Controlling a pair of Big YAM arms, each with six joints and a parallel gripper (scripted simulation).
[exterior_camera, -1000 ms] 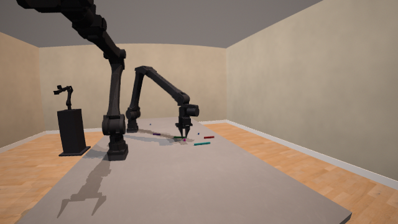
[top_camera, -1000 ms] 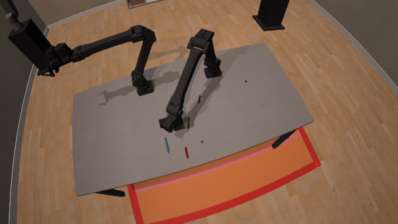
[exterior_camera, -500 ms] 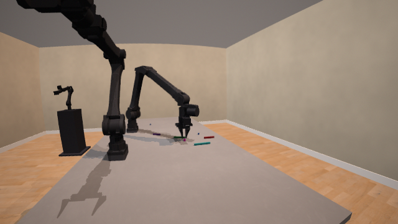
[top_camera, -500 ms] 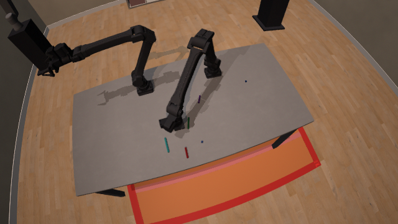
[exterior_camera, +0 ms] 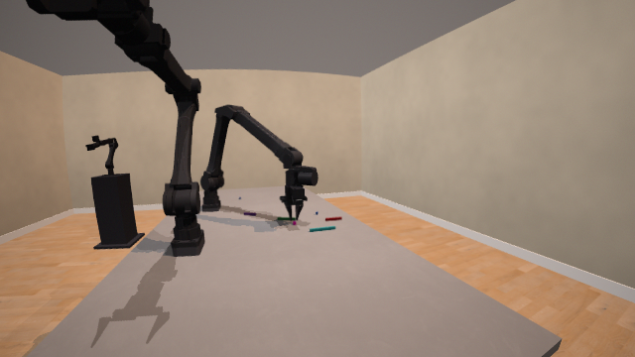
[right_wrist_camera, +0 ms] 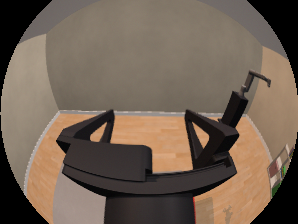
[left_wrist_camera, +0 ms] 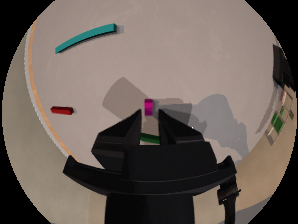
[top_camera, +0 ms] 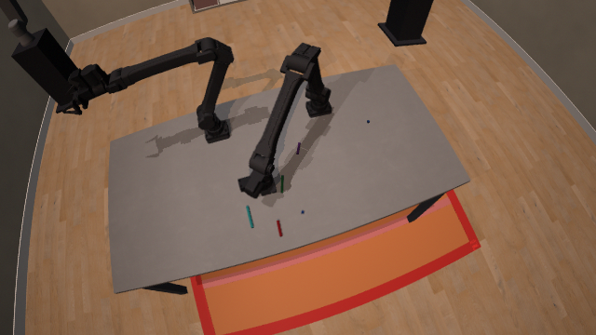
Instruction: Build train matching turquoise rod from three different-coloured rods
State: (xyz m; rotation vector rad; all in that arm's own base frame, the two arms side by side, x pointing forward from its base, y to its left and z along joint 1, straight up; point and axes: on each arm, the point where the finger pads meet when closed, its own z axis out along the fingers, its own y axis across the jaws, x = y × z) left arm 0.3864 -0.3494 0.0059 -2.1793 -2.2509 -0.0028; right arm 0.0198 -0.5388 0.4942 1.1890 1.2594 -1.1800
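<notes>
My left gripper is now 20 mm above the magenta rod. Also, from my left hand: turquoise rod (110 mm to the right, 90 mm ahead, 20 mm below); red rod (170 mm ahead, 20 mm below); green rod (70 mm to the left, 20 mm below, 20 mm behind).
</notes>
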